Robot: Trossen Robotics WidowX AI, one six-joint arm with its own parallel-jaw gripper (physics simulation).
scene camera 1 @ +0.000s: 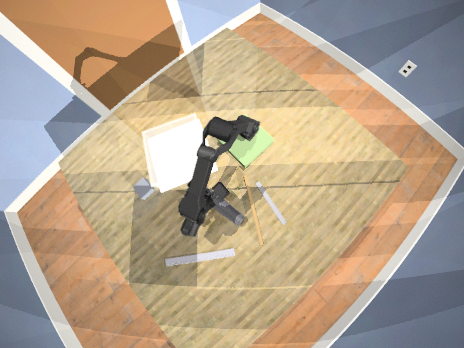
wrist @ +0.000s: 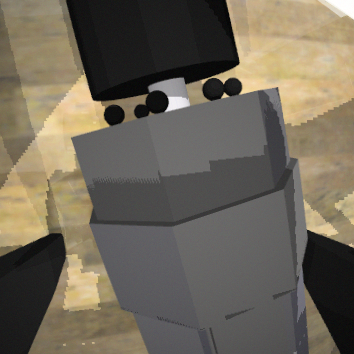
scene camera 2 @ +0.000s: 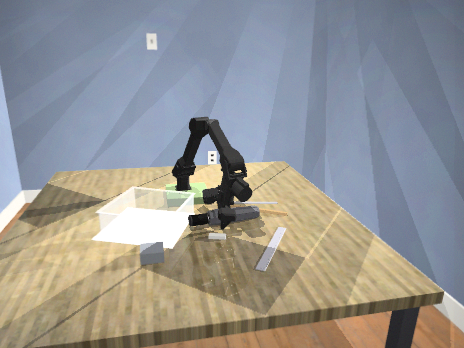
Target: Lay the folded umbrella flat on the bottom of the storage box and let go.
Labels:
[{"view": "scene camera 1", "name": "storage box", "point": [170, 149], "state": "on the table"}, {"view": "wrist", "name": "gripper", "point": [179, 243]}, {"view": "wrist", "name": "folded umbrella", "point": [198, 216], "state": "on the table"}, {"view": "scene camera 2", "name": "gripper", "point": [220, 221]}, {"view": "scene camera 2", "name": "storage box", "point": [145, 215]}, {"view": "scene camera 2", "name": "folded umbrella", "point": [211, 217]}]

